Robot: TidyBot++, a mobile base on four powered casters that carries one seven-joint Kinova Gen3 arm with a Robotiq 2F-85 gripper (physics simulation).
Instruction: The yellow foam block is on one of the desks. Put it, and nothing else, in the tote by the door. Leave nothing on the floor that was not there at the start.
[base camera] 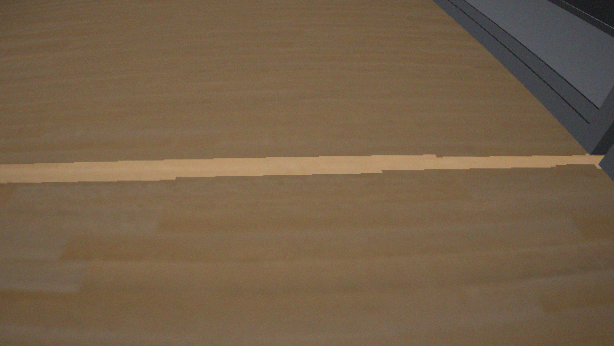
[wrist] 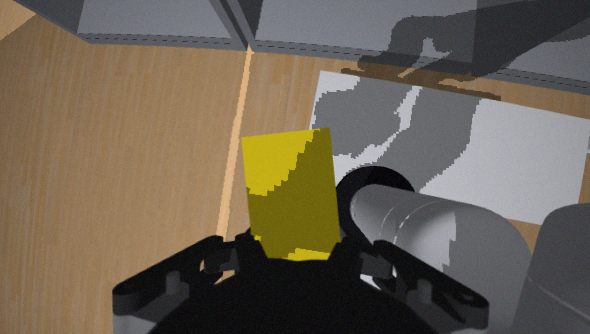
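Where they show: gripper, fingertip midpoint: (wrist: 298,232); arm's base, link origin: (wrist: 375,208).
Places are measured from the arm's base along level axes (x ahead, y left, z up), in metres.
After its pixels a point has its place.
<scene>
The yellow foam block (wrist: 294,195) @[x 0.138, y -0.029, z 0.214 m] is held between the fingers of my gripper (wrist: 298,232) @[x 0.131, y 0.011, z 0.169 m] in the wrist view, partly in shadow. My gripper is shut on it, and the block is up off the floor, beside the robot's own white base. The tote by the door does not show in either view.
A grey panelled structure (base camera: 525,65) @[x 0.790, y -0.510, z -0.356 m] (wrist: 165,41) @[x 0.912, y -0.505, z -0.361 m] stands on the wood floor (base camera: 250,240) @[x 0.345, y 0.066, z -0.397 m] (wrist: 125,150) @[x 1.049, y 0.038, z -0.397 m], at the upper right of the base view and along the top of the wrist view. The white base top (wrist: 520,150) and my grey arm (wrist: 430,225) @[x 0.036, y -0.025, z 0.196 m] are at the right of the wrist view. A thin bright strip of light crosses the floor.
</scene>
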